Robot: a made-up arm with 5 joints.
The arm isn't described. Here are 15 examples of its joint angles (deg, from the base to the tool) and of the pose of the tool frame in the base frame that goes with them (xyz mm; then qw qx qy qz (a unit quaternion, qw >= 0)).
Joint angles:
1: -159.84 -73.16 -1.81 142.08 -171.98
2: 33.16 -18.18 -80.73 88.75 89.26
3: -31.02 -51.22 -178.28 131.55 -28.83
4: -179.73 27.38 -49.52 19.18 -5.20
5: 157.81 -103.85 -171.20 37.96 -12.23
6: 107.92 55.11 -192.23 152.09 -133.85
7: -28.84 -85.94 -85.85 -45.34 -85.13
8: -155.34 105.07 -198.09 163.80 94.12
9: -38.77 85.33 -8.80 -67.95 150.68
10: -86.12 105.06 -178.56 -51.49 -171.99
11: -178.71 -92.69 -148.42 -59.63 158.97
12: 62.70 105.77 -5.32 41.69 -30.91
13: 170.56 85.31 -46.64 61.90 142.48
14: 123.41 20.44 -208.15 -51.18 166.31
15: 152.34 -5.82 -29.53 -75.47 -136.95
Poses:
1: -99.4 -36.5 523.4 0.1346 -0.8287 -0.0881 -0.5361
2: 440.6 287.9 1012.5 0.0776 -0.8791 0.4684 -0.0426
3: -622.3 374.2 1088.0 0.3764 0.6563 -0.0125 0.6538
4: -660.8 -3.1 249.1 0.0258 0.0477 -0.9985 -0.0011
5: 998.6 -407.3 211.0 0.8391 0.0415 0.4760 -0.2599
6: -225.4 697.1 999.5 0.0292 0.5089 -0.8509 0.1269
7: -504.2 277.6 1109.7 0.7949 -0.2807 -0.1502 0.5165
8: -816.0 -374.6 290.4 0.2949 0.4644 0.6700 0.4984
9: 0.6 -0.5 41.2 0.0620 -0.0821 -0.9938 -0.0419
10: 67.3 -992.1 268.6 0.6888 0.3381 0.3146 -0.5589
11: 1020.7 23.0 547.1 0.0847 0.8528 0.1682 0.4871
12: -108.4 -209.9 211.7 0.2591 0.2221 0.2365 -0.9097
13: -127.9 21.3 -175.7 0.3065 0.6199 0.1550 0.7055
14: 27.6 -41.8 1317.1 0.5012 0.4575 -0.1798 0.7121
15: -443.3 232.4 578.0 0.1102 0.4630 -0.3285 -0.8158
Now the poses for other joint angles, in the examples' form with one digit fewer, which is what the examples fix.
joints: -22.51 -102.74 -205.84 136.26 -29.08
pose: -787 326 43 0.434 0.067 0.004 0.898
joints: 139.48 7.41 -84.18 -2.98 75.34
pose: -593 507 888 0.612 -0.650 -0.407 0.192
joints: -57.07 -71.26 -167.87 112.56 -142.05
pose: -491 758 902 0.881 0.331 0.304 -0.148
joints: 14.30 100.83 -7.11 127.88 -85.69
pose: -115 -29 252 0.545 0.228 0.272 0.759
